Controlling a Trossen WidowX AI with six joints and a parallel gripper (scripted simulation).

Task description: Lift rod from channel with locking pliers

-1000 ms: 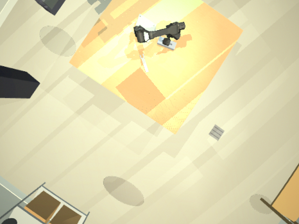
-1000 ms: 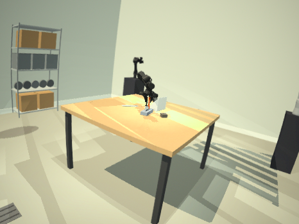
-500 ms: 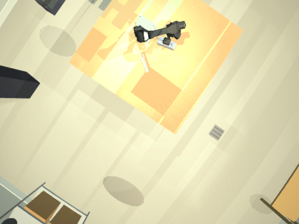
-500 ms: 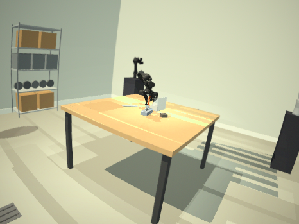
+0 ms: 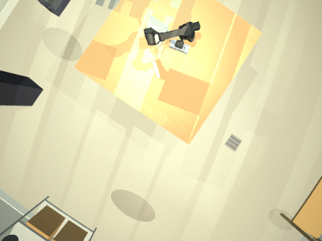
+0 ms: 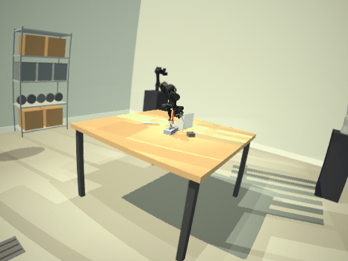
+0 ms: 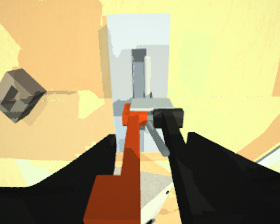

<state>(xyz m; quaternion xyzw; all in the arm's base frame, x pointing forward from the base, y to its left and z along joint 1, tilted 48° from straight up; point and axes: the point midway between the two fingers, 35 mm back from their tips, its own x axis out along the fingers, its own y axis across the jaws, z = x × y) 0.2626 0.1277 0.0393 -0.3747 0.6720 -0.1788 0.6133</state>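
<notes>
The channel block is 10 mm to the left of my gripper tip and 120 mm below it. From my gripper tip the other things lie so: orange handle: 10 mm to the left; then small grey holster: 60 mm behind, 180 mm to the left, 130 mm below.
</notes>
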